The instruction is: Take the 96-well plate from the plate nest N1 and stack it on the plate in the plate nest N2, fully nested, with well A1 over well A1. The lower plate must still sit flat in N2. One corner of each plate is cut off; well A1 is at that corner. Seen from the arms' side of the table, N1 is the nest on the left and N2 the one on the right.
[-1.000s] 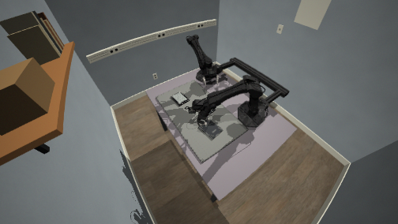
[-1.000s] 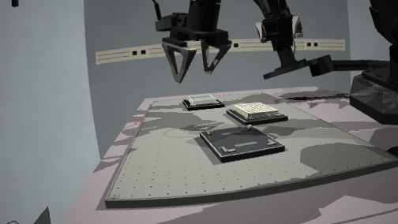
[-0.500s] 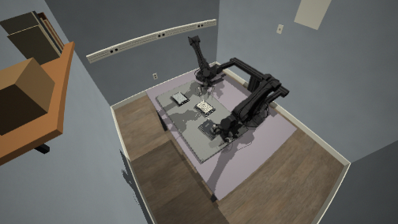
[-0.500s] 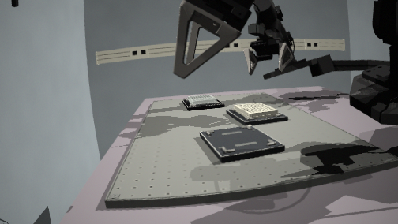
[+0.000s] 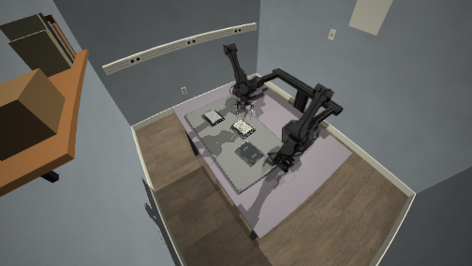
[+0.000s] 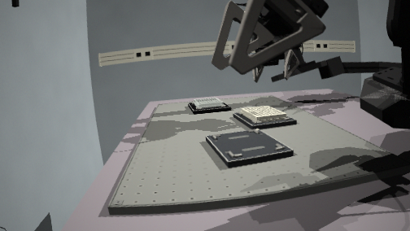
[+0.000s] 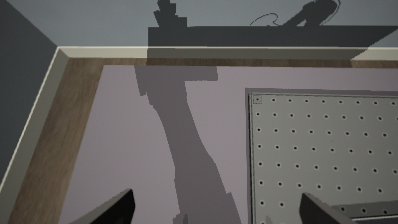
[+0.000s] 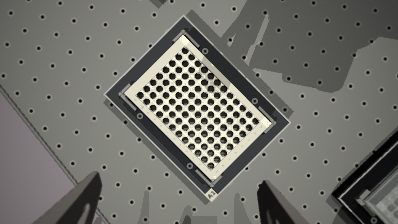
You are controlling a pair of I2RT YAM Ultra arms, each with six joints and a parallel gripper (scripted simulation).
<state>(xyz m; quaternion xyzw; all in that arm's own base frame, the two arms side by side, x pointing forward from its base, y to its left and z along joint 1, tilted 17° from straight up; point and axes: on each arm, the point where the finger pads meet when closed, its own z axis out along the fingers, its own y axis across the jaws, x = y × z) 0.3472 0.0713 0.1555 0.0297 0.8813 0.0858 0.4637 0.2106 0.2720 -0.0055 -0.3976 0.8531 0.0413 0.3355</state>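
The white 96-well plate lies 40 mm ahead of my right hand, 40 mm to the left of it and 90 mm below it.
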